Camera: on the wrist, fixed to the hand. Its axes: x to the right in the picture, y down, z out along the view.
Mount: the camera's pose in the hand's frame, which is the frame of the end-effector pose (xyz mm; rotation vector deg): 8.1 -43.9 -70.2 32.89 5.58 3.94
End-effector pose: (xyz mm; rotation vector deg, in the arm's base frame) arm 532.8 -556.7 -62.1 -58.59 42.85 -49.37
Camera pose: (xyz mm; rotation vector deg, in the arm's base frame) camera 466.1 -603.8 -46.3 -25.51 32.23 -57.00
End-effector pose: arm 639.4 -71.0 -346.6 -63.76 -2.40 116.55
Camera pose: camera 715.2 -58.6 -378.6 -48.51 34.34 107.16
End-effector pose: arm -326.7 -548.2 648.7 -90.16 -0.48 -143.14
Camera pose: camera -399.9 -513.7 629.5 -68.11 -33.75 -127.89
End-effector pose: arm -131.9 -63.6 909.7 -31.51 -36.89 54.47
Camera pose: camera -53.9 -87.6 893.4 -6.03 -13.91 63.54
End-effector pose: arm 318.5 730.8 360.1 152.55 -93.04 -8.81
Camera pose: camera 367.7 741.3 426.4 -128.36 86.27 -22.56
